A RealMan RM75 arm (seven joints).
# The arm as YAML. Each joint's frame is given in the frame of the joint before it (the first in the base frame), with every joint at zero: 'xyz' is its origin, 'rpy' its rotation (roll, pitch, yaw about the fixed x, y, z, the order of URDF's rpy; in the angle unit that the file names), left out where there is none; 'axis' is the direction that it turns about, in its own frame. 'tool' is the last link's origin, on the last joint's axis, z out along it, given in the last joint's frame.
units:
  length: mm
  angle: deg
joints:
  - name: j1
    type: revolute
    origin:
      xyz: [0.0, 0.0, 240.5]
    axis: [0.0, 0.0, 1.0]
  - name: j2
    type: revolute
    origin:
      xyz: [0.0, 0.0, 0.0]
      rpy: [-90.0, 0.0, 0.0]
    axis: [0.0, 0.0, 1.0]
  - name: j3
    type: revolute
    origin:
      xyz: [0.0, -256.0, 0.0]
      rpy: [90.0, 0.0, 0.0]
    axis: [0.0, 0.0, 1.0]
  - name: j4
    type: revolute
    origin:
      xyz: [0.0, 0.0, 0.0]
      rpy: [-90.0, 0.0, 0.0]
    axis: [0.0, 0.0, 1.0]
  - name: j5
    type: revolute
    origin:
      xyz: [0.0, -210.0, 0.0]
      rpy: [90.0, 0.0, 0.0]
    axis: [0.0, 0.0, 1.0]
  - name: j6
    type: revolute
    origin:
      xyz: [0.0, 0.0, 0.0]
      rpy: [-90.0, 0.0, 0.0]
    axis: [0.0, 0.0, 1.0]
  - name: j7
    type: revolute
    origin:
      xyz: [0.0, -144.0, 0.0]
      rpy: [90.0, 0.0, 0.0]
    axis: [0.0, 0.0, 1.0]
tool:
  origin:
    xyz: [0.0, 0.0, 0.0]
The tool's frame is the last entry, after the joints.
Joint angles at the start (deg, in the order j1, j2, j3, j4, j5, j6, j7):
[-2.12 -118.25 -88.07 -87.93 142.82 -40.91 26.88]
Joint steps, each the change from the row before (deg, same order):
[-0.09 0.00 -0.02 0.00 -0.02 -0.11 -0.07]
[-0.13 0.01 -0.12 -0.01 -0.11 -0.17 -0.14]
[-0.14 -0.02 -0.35 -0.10 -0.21 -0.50 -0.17]
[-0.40 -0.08 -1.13 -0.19 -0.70 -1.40 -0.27]
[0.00 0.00 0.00 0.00 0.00 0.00 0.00]
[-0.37 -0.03 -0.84 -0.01 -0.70 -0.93 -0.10]
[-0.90 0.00 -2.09 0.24 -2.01 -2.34 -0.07]
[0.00 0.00 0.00 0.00 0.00 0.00 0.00]
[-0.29 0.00 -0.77 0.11 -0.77 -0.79 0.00]
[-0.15 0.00 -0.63 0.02 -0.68 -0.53 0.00]
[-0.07 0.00 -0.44 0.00 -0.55 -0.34 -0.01]
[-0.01 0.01 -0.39 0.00 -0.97 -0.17 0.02]
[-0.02 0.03 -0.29 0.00 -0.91 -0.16 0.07]
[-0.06 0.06 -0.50 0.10 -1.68 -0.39 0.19]
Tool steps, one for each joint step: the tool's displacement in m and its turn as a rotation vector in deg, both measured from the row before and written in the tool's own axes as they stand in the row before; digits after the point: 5 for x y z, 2 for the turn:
[0.00038 0.00025 0.00014 -0.08 -0.03 -0.04]
[0.00071 -0.00004 0.00003 -0.09 0.01 -0.20]
[0.00081 -0.00044 -0.00041 -0.15 -0.09 -0.41]
[0.00212 -0.00173 -0.00120 -0.39 -0.25 -1.14]
[0.00000 0.00000 0.00000 0.00 0.00 0.00]
[0.00178 -0.00119 -0.00061 -0.38 -0.10 -0.86]
[0.00325 -0.00295 -0.00136 -1.12 -0.40 -2.19]
[0.00000 0.00000 0.00000 0.00 0.00 0.00]
[0.00110 -0.00110 -0.00061 -0.41 -0.09 -0.83]
[0.00102 -0.00103 -0.00083 -0.29 0.06 -0.73]
[0.00071 -0.00068 -0.00068 -0.23 0.09 -0.58]
[0.00102 -0.00014 -0.00074 -0.44 0.33 -0.83]
[0.00095 0.00018 -0.00059 -0.46 0.28 -0.66]
[0.00122 0.00050 -0.00082 -0.93 0.37 -1.17]

